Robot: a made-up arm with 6 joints.
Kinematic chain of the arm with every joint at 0, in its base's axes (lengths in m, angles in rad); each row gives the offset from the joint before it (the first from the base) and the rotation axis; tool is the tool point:
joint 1: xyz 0 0 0.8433 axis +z
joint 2: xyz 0.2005 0 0 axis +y
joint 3: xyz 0 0 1.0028 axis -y
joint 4: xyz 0 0 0.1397 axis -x
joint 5: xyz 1.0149 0 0 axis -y
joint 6: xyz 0.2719 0 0 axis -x
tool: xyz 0 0 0
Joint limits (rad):
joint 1: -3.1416..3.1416
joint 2: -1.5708..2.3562
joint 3: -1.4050..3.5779
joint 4: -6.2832..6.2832
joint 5: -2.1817..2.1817
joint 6: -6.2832..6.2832
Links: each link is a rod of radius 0.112 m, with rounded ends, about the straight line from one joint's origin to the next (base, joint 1, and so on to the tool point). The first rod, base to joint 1, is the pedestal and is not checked.
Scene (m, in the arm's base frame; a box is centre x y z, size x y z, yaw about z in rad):
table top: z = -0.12
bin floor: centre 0.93 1 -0.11 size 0.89 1.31 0.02 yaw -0.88
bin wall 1: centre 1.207 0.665 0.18 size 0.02 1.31 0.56 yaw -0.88
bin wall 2: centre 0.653 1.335 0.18 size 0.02 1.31 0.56 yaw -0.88
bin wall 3: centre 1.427 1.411 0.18 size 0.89 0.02 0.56 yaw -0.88
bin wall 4: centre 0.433 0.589 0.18 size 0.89 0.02 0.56 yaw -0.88
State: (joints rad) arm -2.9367 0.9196 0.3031 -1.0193 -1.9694 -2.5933
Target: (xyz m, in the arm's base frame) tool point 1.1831 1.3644 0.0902
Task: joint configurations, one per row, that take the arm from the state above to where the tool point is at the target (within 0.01 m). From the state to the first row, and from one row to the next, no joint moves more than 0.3 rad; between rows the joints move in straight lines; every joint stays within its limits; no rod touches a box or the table.
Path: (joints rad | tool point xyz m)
1: -2.8430 0.6679 0.5655 -1.0613 -1.8145 -2.5933 | -1.6211 -0.7400 1.5445
2: -2.7492 0.4161 0.8278 -1.1033 -1.6597 -2.5933 | -1.2998 -0.7996 2.1732
3: -2.6555 0.1644 1.0902 -1.1453 -1.5048 -2.5933 | -0.7364 -0.6686 2.6746
4: -2.5618 -0.0874 1.3526 -1.1872 -1.3499 -2.5933 | -0.0434 -0.3225 2.9128
5: -2.4680 -0.3391 1.6149 -1.2292 -1.1951 -2.5933 | 0.6183 0.1885 2.8023
6: -2.3743 -0.5908 1.8773 -1.2712 -1.0402 -2.5933 | 1.0934 0.7432 2.3399
7: -2.2806 -0.8426 2.1396 -1.3132 -0.8853 -2.5933 | 1.2841 1.1823 1.6141
8: -2.1869 -1.0943 2.4020 -1.3552 -0.7305 -2.5933 | 1.1832 1.3643 0.7858
9: -2.1973 -1.3326 2.2669 -1.3461 -0.6431 -2.5933 | 1.2040 1.3923 0.4423
10: -2.2078 -1.5708 2.1319 -1.3371 -0.5557 -2.5933 | 1.1831 1.3644 0.0902

